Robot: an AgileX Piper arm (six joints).
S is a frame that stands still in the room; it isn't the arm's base.
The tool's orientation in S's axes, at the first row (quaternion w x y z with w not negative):
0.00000 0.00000 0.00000 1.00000
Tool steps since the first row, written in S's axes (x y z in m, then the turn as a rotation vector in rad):
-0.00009 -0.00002 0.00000 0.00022 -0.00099 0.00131
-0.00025 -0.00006 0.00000 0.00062 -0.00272 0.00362
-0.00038 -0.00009 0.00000 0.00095 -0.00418 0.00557
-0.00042 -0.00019 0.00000 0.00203 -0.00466 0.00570
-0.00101 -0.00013 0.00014 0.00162 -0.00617 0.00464
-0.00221 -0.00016 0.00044 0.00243 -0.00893 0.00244
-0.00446 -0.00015 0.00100 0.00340 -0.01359 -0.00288
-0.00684 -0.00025 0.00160 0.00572 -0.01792 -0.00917
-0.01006 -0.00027 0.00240 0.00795 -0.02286 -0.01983
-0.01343 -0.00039 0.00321 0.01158 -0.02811 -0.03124
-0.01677 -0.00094 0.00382 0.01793 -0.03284 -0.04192
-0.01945 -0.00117 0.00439 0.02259 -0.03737 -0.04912
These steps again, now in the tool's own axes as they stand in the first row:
0.00009 0.00002 0.00000 -0.00022 0.00099 0.00131
0.00025 0.00006 0.00000 -0.00062 0.00272 0.00362
0.00038 0.00009 0.00000 -0.00095 0.00418 0.00557
0.00042 0.00019 0.00000 -0.00203 0.00466 0.00570
0.00101 0.00013 0.00014 -0.00162 0.00617 0.00464
0.00221 0.00016 0.00044 -0.00243 0.00893 0.00244
0.00446 0.00015 0.00100 -0.00340 0.01359 -0.00288
0.00684 0.00025 0.00160 -0.00572 0.01792 -0.00917
0.01006 0.00027 0.00240 -0.00795 0.02286 -0.01983
0.01343 0.00039 0.00321 -0.01158 0.02811 -0.03124
0.01677 0.00094 0.00382 -0.01793 0.03284 -0.04192
0.01945 0.00117 0.00439 -0.02259 0.03737 -0.04912

